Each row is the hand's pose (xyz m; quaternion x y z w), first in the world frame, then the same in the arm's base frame.
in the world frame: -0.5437 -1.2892 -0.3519 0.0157 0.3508 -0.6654 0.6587
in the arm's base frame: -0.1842 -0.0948 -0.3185 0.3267 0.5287 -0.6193 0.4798
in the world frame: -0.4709 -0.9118 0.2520 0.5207 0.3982 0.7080 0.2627
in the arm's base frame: -0.1003 -0.2351 0.3784 0.6263 0.0148 0.7500 0.2123
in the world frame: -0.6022 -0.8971 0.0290 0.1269 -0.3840 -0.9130 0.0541
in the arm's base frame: -0.1754 -0.0376 0.2282 -0.0855 0.0666 0.9772 0.1824
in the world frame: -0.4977 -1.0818 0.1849 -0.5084 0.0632 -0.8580 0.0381
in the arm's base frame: -0.1704 -0.3008 0.2206 -0.4180 0.4497 -0.7881 0.0434
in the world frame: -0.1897 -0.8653 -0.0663 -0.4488 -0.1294 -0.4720 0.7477
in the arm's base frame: 0.2335 -0.1124 0.1417 -0.1686 0.1094 -0.6362 0.7449
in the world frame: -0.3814 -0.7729 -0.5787 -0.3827 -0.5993 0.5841 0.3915
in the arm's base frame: 0.1825 0.3403 -0.1750 -0.3507 -0.6867 0.2446 0.5879
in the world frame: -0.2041 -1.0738 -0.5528 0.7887 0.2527 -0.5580 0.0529
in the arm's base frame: 0.2392 0.0498 -0.3623 -0.8074 -0.2678 0.4147 0.3231
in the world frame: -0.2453 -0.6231 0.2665 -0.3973 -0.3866 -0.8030 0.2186
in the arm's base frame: 0.2031 -0.1300 0.5555 -0.3434 -0.0090 -0.9237 0.1695
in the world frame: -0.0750 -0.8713 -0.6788 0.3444 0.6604 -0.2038 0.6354
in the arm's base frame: 0.4502 0.2187 -0.3398 0.6683 0.5917 -0.0756 0.4445
